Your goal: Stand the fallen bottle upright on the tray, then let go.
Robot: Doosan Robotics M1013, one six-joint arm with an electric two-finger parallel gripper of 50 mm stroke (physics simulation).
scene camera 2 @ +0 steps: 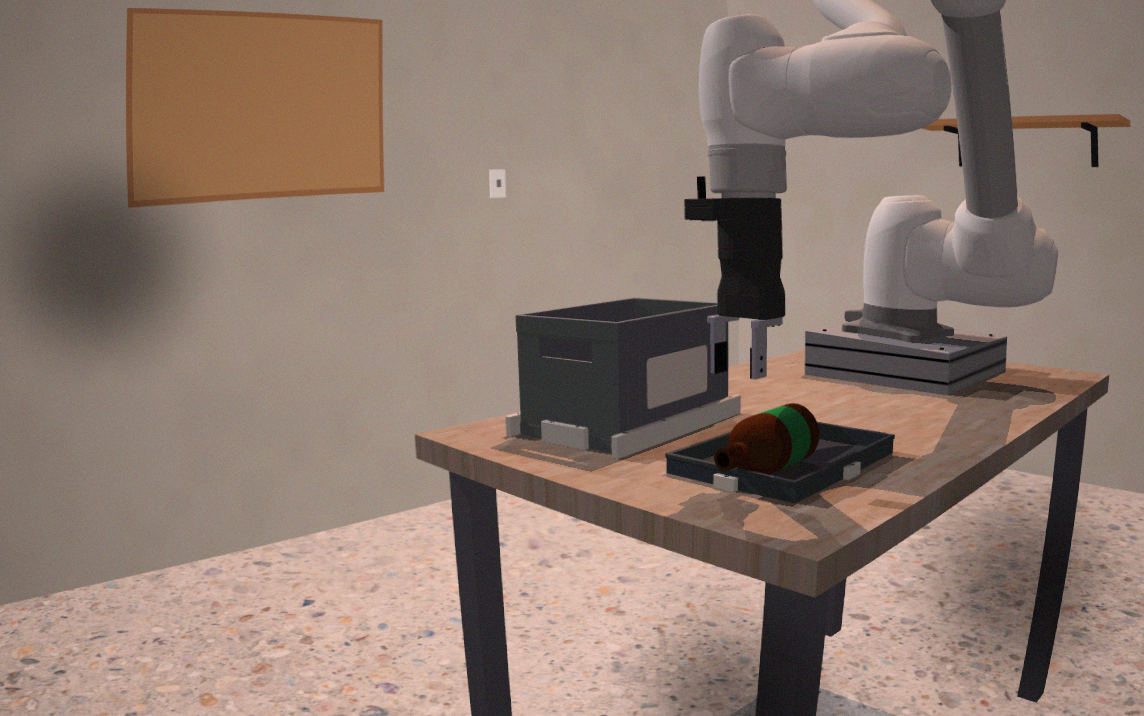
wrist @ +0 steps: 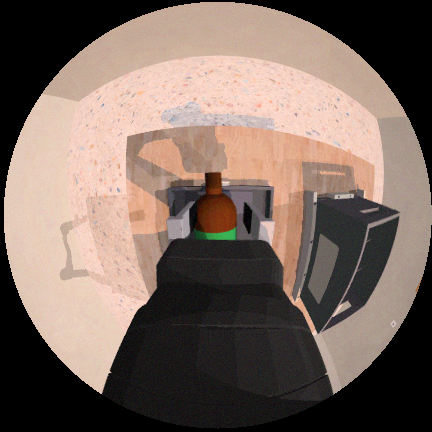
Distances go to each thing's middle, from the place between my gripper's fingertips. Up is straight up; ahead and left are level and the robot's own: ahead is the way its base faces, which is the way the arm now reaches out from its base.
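Brown bottle (scene camera 2: 768, 442): 9 cm below my hand, 1 cm to the left of it, 4 cm behind it.
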